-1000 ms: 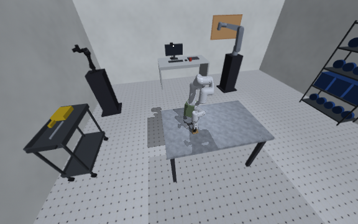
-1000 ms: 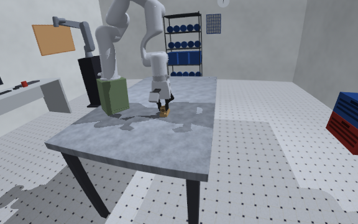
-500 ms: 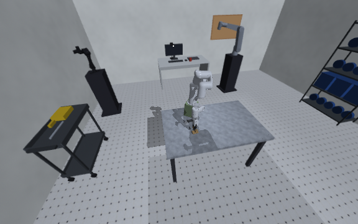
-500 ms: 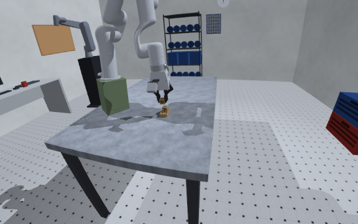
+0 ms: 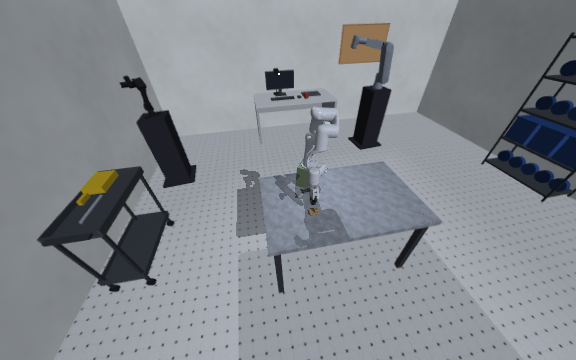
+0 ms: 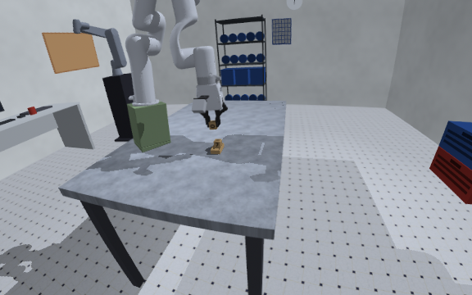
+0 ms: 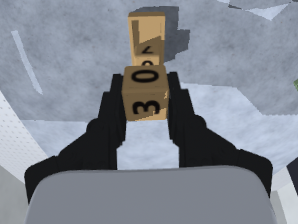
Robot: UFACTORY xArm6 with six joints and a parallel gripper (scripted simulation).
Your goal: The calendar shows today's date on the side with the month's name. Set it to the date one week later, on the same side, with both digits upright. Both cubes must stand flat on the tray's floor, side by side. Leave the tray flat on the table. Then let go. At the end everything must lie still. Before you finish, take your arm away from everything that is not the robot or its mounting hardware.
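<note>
My hand is 2 cm to the right of the tray and 13 cm above it.
</note>
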